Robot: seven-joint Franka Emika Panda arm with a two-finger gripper.
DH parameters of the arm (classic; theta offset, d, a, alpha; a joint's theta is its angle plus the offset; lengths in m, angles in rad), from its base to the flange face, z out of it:
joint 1: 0 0.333 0 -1.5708
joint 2: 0 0 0 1.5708
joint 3: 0 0.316 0.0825 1.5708
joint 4: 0 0 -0.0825 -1.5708
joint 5: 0 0.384 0 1.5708
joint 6: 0 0 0.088 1.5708
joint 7: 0 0.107 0 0
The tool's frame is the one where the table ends.
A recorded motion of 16 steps. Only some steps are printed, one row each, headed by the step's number.
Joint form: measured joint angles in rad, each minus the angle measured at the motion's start. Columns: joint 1, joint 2, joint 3, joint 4, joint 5, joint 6, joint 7.
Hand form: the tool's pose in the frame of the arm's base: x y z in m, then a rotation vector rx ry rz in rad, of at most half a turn. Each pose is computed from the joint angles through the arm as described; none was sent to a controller.
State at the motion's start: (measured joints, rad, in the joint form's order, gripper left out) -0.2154 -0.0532 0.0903 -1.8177 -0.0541 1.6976 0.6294
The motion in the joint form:
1: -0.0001 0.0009 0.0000 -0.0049 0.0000 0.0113 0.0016
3: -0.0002 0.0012 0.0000 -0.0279 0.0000 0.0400 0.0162
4: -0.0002 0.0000 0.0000 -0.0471 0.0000 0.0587 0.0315
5: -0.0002 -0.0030 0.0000 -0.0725 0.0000 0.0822 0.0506
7: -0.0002 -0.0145 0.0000 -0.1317 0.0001 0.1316 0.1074
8: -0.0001 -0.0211 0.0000 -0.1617 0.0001 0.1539 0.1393
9: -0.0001 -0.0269 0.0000 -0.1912 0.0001 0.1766 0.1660
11: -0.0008 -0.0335 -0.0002 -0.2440 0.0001 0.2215 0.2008
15: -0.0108 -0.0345 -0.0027 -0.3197 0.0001 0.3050 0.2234
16: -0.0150 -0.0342 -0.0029 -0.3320 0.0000 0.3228 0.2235
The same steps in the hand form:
1: 0.5352 -0.0715 0.5455 2.8574 -1.1204 -0.0693
3: 0.5359 -0.0716 0.5367 2.8513 -1.1399 -0.0606
4: 0.5355 -0.0714 0.5298 2.8431 -1.1604 -0.0588
5: 0.5343 -0.0711 0.5213 2.8325 -1.1858 -0.0562
7: 0.5295 -0.0702 0.5034 2.7987 -1.2620 -0.0506
8: 0.5263 -0.0695 0.4946 2.7780 -1.3044 -0.0503
9: 0.5231 -0.0690 0.4856 2.7603 -1.3394 -0.0503
11: 0.5178 -0.0686 0.4680 2.7368 -1.3850 -0.0504
15: 0.5110 -0.0739 0.4402 2.7192 -1.4297 -0.0383
16: 0.5100 -0.0760 0.4358 2.7185 -1.4358 -0.0312

